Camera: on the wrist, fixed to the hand. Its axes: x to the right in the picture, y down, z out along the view.
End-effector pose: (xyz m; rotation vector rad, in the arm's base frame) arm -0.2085 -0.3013 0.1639 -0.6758 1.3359 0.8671
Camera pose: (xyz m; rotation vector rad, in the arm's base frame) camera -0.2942 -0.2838 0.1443 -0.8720 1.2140 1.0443
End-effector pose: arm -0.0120 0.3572 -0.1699 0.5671 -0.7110 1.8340
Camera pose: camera -0.0962 0.3716 -0.1971 0.4176 -0.9374 1.6951
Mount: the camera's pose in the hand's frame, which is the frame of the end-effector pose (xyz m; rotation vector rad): 0.0204 0.0804 -0.0339 -0.2576 -0.0179 -0.0113
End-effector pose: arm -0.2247 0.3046 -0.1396 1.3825 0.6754 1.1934
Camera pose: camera -0.2680 0.3193 -0.0625 1.1706 0.4967 1.2119
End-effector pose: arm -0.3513 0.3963 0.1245 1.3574 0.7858 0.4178
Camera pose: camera -0.3478 0.4497 0.1964 1.1145 0.6988 0.4802
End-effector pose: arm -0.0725 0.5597 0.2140 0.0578 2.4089 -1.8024
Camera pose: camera -0.0867 0.6141 0.1442 0.0020 2.6100 -1.4746
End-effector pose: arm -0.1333 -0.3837 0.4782 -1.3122 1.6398 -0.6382
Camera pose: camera -0.2015 -0.3836 0.4201 -1.5066 1.7439 -0.4300
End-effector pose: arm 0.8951 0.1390 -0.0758 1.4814 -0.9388 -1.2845
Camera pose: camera 0.9339 0.1030 -0.0035 1.2781 -0.7456 -1.3731
